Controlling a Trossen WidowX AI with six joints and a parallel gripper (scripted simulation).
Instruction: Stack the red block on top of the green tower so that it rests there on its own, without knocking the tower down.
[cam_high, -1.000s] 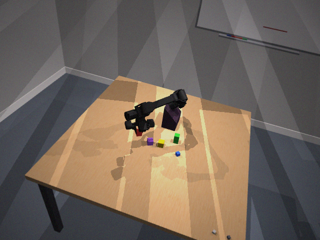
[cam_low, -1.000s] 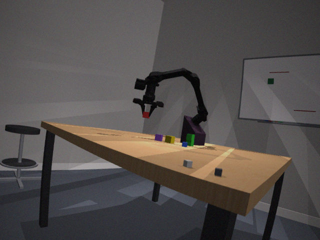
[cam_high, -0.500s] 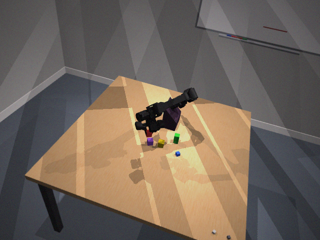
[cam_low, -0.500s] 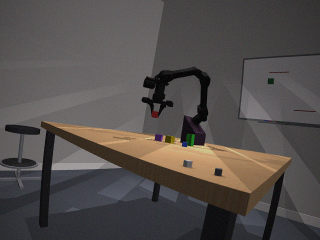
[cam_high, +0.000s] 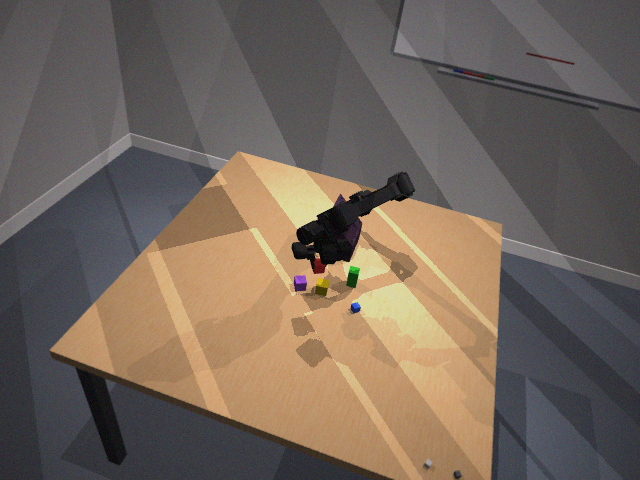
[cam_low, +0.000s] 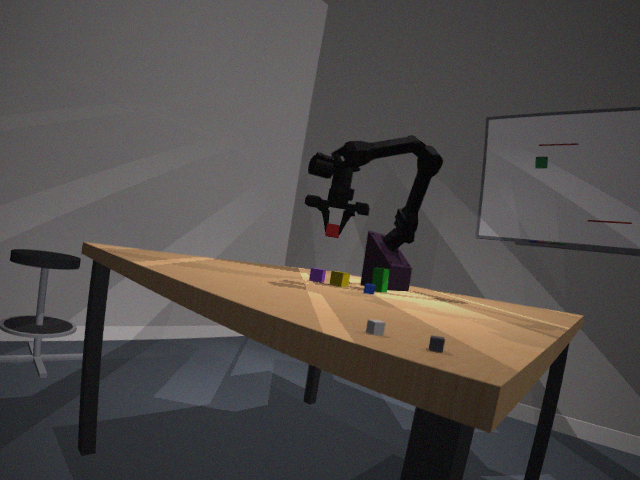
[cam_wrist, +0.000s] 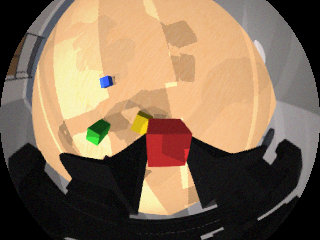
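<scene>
The yellow block is 50 mm behind my gripper tip, 10 mm to the left of it and 130 mm below it. Also, from my gripper tip: purple block 30 mm behind, 70 mm to the right, 130 mm below; then red block 10 mm above; then small blue block 30 mm behind, 150 mm to the left, 140 mm below.
</scene>
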